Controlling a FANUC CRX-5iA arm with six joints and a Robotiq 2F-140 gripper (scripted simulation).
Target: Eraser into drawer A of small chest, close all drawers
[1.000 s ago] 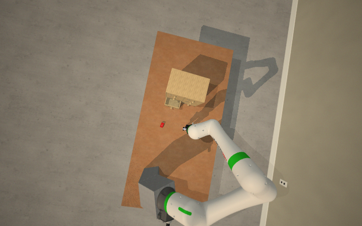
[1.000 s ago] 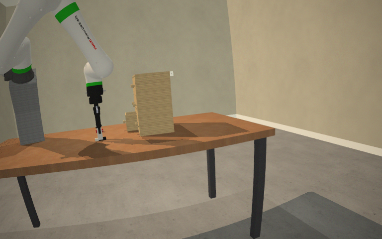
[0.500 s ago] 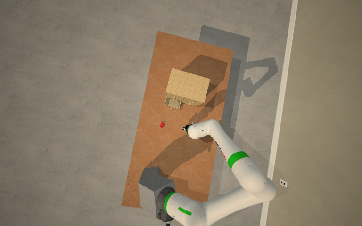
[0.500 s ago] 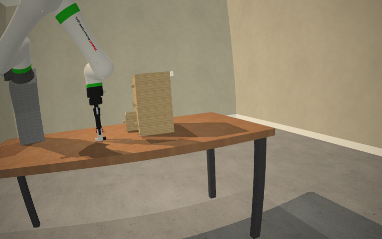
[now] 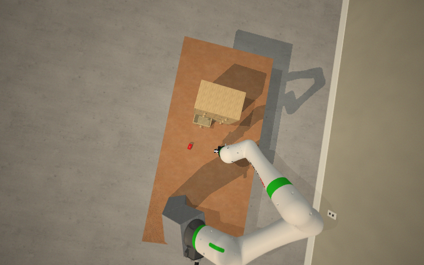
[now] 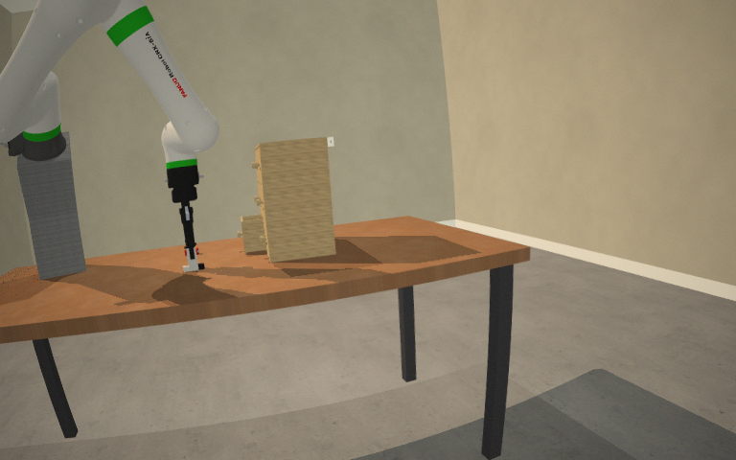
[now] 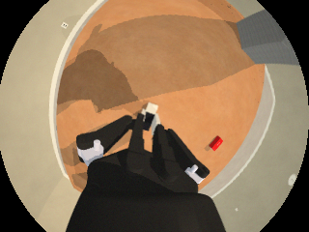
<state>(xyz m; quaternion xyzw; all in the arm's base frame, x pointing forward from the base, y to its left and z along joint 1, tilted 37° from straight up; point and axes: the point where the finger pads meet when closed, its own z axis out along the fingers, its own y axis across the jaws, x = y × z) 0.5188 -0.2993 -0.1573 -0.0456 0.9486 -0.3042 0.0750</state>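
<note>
My gripper is now 10 mm past the eraser and 30 mm above it. Also, from my hand: red block 10 mm ahead, 240 mm to the left, 20 mm below.
</note>
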